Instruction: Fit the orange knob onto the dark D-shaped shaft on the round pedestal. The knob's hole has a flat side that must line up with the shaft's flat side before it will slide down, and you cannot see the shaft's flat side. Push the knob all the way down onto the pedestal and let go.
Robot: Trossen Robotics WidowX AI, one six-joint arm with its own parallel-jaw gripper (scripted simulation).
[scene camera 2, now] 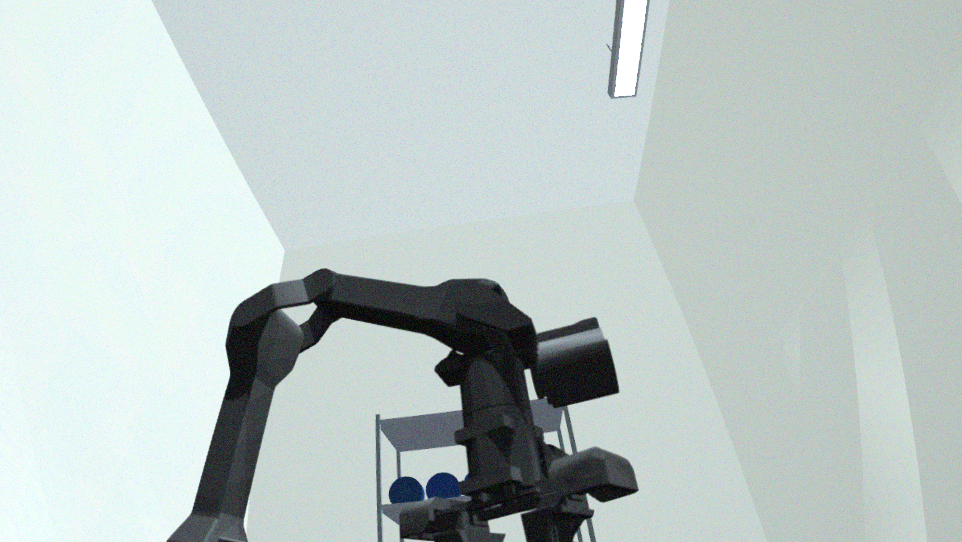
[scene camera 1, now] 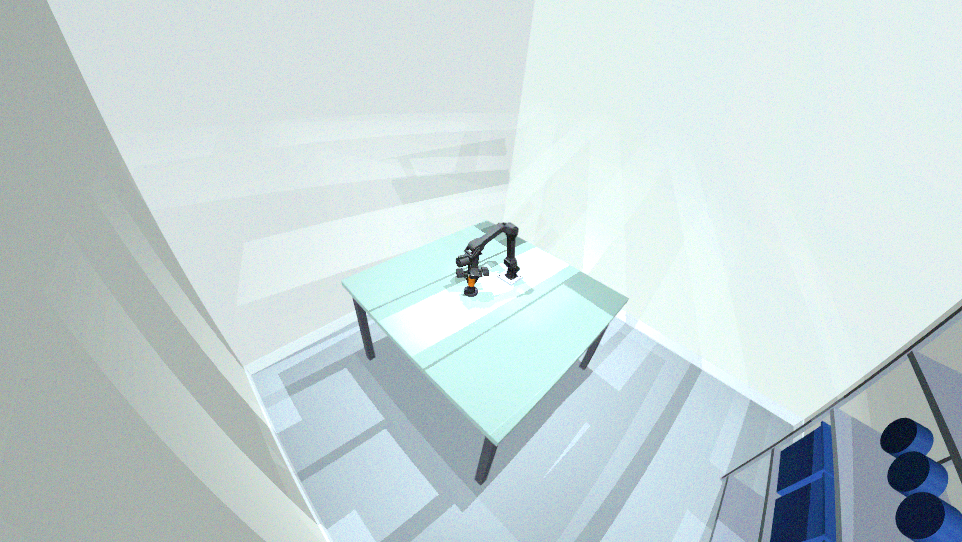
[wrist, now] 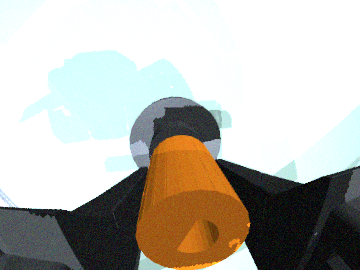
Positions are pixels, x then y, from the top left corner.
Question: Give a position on a round pedestal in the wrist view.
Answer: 174, 116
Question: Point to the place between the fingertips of my gripper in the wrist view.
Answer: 182, 170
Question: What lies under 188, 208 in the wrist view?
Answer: An orange knob.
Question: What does my gripper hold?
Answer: An orange knob.
